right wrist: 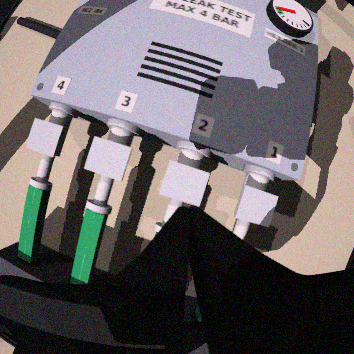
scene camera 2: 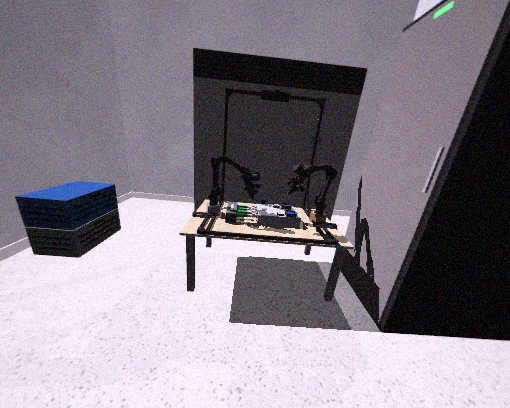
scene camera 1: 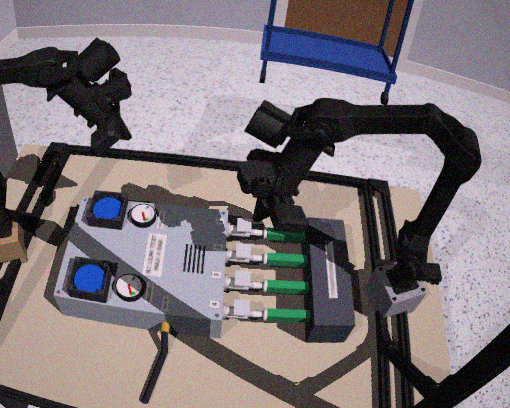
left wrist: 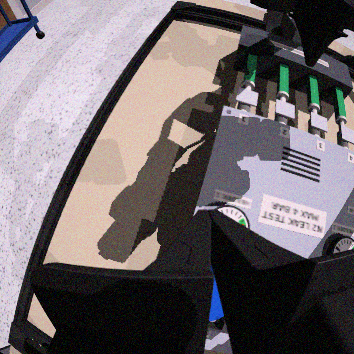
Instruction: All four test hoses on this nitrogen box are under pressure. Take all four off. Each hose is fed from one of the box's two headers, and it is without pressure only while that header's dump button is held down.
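Frame: origin at the left arm's base, x ahead, y left, z up, level; millimetres.
Where they show: left gripper, fingertip midpoint: (scene camera 2: 287,194) (scene camera 1: 130,138) (left wrist: 206,218); right gripper, fingertip midpoint: (right wrist: 186,216) (scene camera 2: 252,199) (scene camera 1: 255,220) (left wrist: 308,65); left arm's base, link origin: (scene camera 2: 318,213) (scene camera 1: 0,228); right arm's base, link origin: (scene camera 2: 213,204) (scene camera 1: 402,279).
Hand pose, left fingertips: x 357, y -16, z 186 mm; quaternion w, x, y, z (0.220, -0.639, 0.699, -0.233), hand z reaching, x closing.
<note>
Things, the pixels of their top centre, and the offset from my left fingertips. "*": a spot on its surface instead.
- dark block, surface spot: (scene camera 1: 330,283) * dx +326, dy -322, dz -189 mm
- black supply hose, surface spot: (scene camera 1: 154,372) * dx -67, dy -381, dz -256 mm
The grey nitrogen box (scene camera 1: 172,259) (scene camera 2: 278,218) (left wrist: 281,165) (right wrist: 140,88) lies on the table. It has two blue dump buttons (scene camera 1: 108,208) (scene camera 1: 89,278), each with a gauge (scene camera 1: 142,214) (scene camera 1: 129,286) beside it. Four green hoses (scene camera 1: 286,235) (scene camera 1: 286,259) (scene camera 1: 287,286) (scene camera 1: 287,315) are plugged into ports 1 to 4. My left gripper (scene camera 1: 105,139) (scene camera 2: 295,184) (left wrist: 206,218) is shut and empty, high above the table's far left edge and beyond the upper button. My right gripper (scene camera 1: 283,218) (scene camera 2: 251,182) (right wrist: 186,216) is shut and empty, hanging over hoses 1 and 2.
A dark block (scene camera 1: 330,283) holds the hoses' far ends. A black supply hose (scene camera 1: 154,372) leaves the box's front. Black frame rails (scene camera 1: 172,158) border the table. A blue cart (scene camera 1: 330,53) stands on the floor behind. A blue-topped stack (scene camera 2: 79,202) stands far off.
</note>
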